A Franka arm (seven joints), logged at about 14 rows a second.
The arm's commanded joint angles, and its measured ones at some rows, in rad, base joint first. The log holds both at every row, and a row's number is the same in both.
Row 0, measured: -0.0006 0.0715 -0.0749 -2.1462 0.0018 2.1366 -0.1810
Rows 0 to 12, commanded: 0.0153 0.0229 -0.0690 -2.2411 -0.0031 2.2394 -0.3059; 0.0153 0.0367 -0.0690 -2.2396 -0.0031 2.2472 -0.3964; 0.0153 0.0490 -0.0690 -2.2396 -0.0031 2.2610 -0.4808; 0.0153 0.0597 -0.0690 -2.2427 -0.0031 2.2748 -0.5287; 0.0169 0.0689 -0.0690 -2.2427 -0.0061 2.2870 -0.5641; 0.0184 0.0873 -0.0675 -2.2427 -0.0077 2.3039 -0.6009; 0.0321 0.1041 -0.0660 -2.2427 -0.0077 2.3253 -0.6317; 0.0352 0.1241 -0.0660 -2.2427 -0.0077 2.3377 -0.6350; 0.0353 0.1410 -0.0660 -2.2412 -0.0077 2.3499 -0.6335; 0.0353 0.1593 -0.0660 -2.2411 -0.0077 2.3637 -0.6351; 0.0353 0.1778 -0.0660 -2.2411 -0.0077 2.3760 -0.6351; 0.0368 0.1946 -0.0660 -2.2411 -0.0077 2.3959 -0.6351; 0.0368 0.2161 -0.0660 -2.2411 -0.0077 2.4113 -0.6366
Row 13, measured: 0.0307 0.1830 -0.0610 -2.2415 -0.0013 2.3747 -0.6196
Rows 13 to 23, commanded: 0.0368 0.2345 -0.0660 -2.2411 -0.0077 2.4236 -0.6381; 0.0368 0.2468 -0.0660 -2.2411 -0.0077 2.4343 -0.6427; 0.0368 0.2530 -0.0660 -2.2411 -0.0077 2.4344 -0.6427; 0.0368 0.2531 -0.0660 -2.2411 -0.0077 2.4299 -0.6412; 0.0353 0.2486 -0.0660 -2.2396 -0.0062 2.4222 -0.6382; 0.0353 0.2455 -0.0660 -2.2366 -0.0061 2.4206 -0.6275; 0.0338 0.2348 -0.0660 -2.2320 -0.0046 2.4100 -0.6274; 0.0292 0.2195 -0.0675 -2.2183 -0.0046 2.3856 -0.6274; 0.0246 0.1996 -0.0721 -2.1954 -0.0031 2.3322 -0.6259; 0.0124 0.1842 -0.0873 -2.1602 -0.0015 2.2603 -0.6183; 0.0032 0.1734 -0.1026 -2.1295 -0.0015 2.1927 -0.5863
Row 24, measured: 0.0257 0.2246 -0.0799 -2.1804 -0.0012 2.3130 -0.6137
